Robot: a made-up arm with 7 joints.
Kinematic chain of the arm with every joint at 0, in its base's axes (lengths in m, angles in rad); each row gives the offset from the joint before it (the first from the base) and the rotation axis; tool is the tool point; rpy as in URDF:
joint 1: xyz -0.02 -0.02 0.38 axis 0 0.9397 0.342
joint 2: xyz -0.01 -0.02 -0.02 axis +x
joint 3: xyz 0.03 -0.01 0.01 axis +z
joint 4: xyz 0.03 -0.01 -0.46 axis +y
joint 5: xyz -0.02 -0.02 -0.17 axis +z
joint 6: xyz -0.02 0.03 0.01 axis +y
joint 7: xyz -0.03 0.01 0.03 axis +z
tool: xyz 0.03 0.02 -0.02 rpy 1.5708 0 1.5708
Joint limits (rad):
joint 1: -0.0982..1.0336
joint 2: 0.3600..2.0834
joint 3: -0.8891..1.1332
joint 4: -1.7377..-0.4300
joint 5: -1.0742..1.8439
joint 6: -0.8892..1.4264
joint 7: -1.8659..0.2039
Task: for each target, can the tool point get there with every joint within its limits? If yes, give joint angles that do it. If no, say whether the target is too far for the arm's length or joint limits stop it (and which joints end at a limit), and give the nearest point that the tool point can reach.
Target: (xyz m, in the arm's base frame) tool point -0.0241 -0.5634 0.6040
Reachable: no: joint limits stop it (at a limit: joint 1, joint 2, joint 3, joint 4, joint 5, joint 6, joint 7) | nearest point 0.0446 0.2237 0.6938 | short by 0.795 m
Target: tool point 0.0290 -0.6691 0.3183
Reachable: no: joint limits stop it (at a limit: joint 1, joint 2, joint 3, joint 4, joint 5, joint 6, joint 7) | nearest point 0.1147 -0.0854 -0.1113 | short by 0.730 m
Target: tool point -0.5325 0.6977 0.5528
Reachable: no: too far | nearest point -0.3268 0.5122 0.4070 | short by 0.313 m
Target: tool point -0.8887 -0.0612 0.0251
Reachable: no: too far | nearest point -0.5789 -0.0080 0.0582 | short by 0.316 m
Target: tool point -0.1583 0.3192 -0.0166
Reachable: yes | joints 0.6717 0.9067 -0.1369 -1.5870 0.4341 -0.1236 -1.4455
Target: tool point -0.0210 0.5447 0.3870
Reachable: yes | joints 0.7255 1.5783 0.6536 -0.9305 -0.7402 -0.0010 -1.6178
